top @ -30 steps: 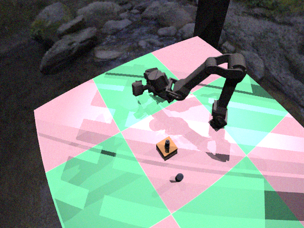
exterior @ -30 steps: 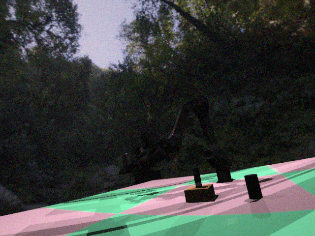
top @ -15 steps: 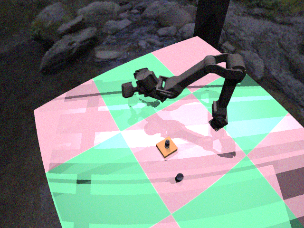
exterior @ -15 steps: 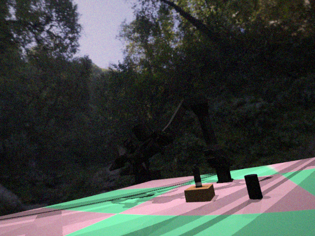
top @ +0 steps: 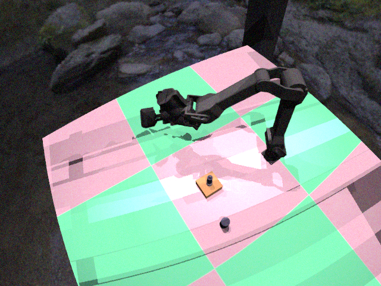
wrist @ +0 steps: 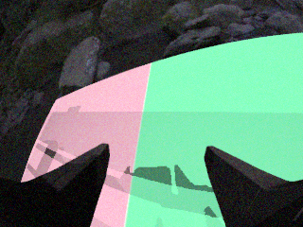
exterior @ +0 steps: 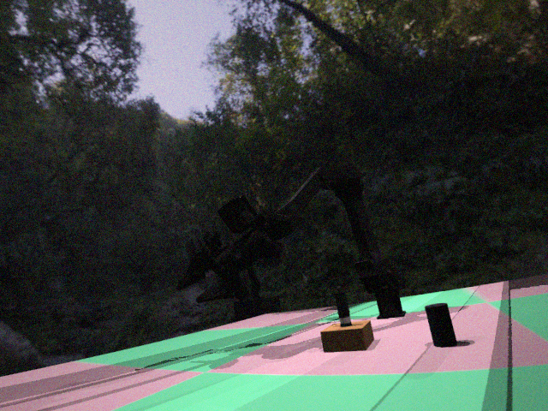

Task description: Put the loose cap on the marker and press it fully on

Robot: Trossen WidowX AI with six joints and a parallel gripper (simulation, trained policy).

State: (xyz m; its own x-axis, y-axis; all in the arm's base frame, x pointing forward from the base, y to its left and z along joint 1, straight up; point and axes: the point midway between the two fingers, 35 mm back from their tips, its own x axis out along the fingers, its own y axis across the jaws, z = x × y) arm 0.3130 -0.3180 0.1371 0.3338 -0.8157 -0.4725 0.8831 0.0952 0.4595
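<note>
Right now the dark cap is 450 mm to the left of my gripper tip, 90 mm below it and 10 mm behind it. Round my gripper tip: holder block (310 mm to the left, 110 mm below, 40 mm behind).
</note>
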